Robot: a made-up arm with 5 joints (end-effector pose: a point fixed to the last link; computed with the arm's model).
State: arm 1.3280 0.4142 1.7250 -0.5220 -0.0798
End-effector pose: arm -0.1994 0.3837 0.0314 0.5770 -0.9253 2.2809
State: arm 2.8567 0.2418 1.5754 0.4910 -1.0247
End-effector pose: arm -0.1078 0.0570 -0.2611 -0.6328 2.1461 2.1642
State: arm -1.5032 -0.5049 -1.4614 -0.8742 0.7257
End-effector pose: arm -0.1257 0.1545 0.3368 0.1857 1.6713 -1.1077
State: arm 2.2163 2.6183 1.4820 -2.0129 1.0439
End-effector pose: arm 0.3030 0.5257 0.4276 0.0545 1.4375 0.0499
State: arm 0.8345 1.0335 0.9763 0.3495 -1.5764
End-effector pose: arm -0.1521 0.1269 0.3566 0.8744 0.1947 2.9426
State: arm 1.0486 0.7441 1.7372 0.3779 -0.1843
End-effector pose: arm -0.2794 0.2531 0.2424 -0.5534 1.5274 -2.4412
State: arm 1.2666 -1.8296 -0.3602 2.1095 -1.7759
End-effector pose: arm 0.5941 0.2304 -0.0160 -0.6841 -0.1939 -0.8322
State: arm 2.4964 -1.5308 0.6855 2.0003 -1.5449
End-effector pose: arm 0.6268 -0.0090 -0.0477 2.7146 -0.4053 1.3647
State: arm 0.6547 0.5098 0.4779 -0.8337 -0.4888
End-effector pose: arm -0.0719 0.1935 0.1891 1.0585 -1.2452 0.9238
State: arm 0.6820 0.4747 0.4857 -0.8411 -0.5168
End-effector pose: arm -0.0718 0.2077 0.1799 1.0377 -1.2528 0.9492
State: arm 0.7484 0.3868 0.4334 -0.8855 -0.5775
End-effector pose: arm -0.0644 0.2309 0.1507 0.9715 -1.2827 0.9165
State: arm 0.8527 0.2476 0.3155 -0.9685 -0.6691
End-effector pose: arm -0.0476 0.2535 0.0998 0.8686 -1.3643 0.8280
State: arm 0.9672 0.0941 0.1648 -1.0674 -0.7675
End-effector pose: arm -0.0260 0.2624 0.0413 0.7642 -1.5059 0.7289
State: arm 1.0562 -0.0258 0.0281 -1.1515 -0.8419
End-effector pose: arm -0.0086 0.2581 -0.0053 0.6888 -1.6587 0.6536
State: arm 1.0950 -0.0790 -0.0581 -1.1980 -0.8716
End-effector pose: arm -0.0020 0.2508 -0.0272 0.6556 -1.7527 0.5959
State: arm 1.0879 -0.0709 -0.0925 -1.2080 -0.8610
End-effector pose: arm -0.0059 0.2458 -0.0261 0.6567 -1.7699 0.5407
